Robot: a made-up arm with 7 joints. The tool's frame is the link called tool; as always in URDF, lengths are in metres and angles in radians.
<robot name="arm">
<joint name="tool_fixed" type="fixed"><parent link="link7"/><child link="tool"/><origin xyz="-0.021 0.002 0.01" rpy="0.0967 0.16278 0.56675"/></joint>
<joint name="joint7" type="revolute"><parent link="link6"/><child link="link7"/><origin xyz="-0.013 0.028 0.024" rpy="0 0 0"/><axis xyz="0 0 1"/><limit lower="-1.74" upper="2.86" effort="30" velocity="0.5"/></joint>
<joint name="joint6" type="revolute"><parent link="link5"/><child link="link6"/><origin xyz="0 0.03 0.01" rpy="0 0 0"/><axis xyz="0 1 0"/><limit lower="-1.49" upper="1.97" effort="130" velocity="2.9"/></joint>
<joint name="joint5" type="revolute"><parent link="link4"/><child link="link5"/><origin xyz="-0.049 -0.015 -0.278" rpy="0 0 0"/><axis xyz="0 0 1"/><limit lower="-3.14" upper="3.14" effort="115" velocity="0.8"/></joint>
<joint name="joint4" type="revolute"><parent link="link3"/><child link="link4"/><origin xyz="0.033 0.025 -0.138" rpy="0 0 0"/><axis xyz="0 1 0"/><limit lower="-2.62" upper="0" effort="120" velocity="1.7"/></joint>
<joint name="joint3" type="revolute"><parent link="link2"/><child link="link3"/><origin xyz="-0.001 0.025 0.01" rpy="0 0 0"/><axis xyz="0 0 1"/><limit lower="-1.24" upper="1.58" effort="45" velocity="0.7"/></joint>
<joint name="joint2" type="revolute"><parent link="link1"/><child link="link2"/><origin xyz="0.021 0.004 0.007" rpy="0 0 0"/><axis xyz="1 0 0"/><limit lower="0.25" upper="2.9" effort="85" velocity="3.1"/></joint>
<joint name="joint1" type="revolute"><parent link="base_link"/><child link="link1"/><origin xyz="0.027 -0.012 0.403" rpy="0 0 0"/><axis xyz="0 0.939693 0.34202"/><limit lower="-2.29" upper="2.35" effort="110" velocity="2.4"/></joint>
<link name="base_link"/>
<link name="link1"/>
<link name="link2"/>
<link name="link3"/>
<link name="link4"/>
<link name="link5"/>
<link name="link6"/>
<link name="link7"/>
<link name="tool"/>
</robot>
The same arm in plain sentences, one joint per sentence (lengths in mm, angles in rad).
The arm has seven revolute joints in a row. What follows holds with every joint at zero, and every direction is one of the base frame's. The first joint sits 27.0 mm along +x and 12.0 mm along -y and 403.0 mm along +z from the base frame's origin and turns about the direction (0, 0.9397, 0.342), from -2.2900 to 2.3500 rad. The second joint sits 21.0 mm along +x and 4.0 mm along +y and 7.0 mm along +z from the first joint and turns about +x, from 0.2500 to 2.9000 rad. The third joint sits 1.0 mm along -x and 25.0 mm along +y and 10.0 mm along +z from the second joint and turns about +z, from -1.2400 to 1.5800 rad. The fourth joint sits 33.0 mm along +x and 25.0 mm along +y and 138.0 mm along -z from the third joint and turns about +y, from -2.6200 to 0.0000 rad. The fifth joint sits 49.0 mm along -x and 15.0 mm along -y and 278.0 mm along -z from the fourth joint and turns about +z, from -3.1400 to 3.1400 rad. The sixth joint sits 30.0 mm along +y and 10.0 mm along +z from the fifth joint and turns about +y, from -1.4900 to 1.9700 rad. The seventh joint sits 13.0 mm along -x and 28.0 mm along +y and 24.0 mm along +z from the sixth joint and turns about +z, from -1.7400 to 2.8600 rad. The tool frame, which is the frame that the pose is given for, sits 21.0 mm along -x and 2.0 mm along +y and 10.0 mm along +z from the seventh joint; its axes are the base frame's turned by roll 0.0967, pitch 0.1628 and yaw 0.5667 rad (as in URDF: about the fixed x, then y, then z).
